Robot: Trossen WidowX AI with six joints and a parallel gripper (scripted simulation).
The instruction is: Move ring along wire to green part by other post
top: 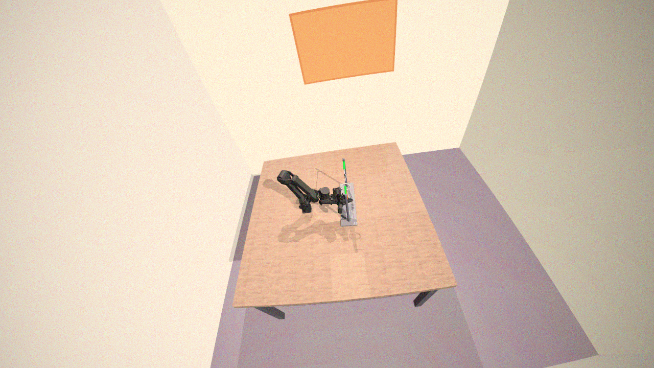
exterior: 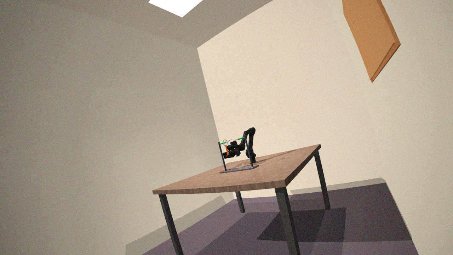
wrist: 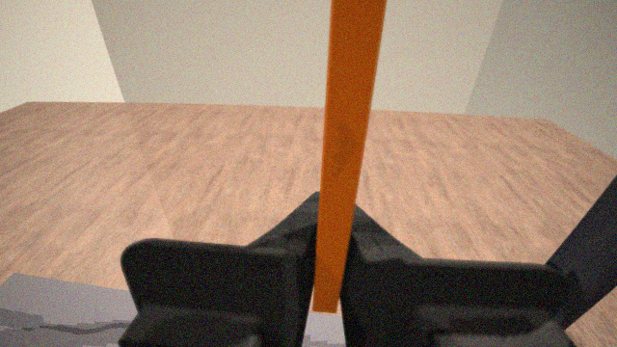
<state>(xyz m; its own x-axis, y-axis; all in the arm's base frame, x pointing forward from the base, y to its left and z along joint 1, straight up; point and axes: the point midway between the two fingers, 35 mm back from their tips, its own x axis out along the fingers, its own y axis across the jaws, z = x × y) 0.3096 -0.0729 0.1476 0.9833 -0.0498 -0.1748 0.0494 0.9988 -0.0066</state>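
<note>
The ring with orange handle is 9 cm above my gripper tip and 4 cm behind it.
</note>
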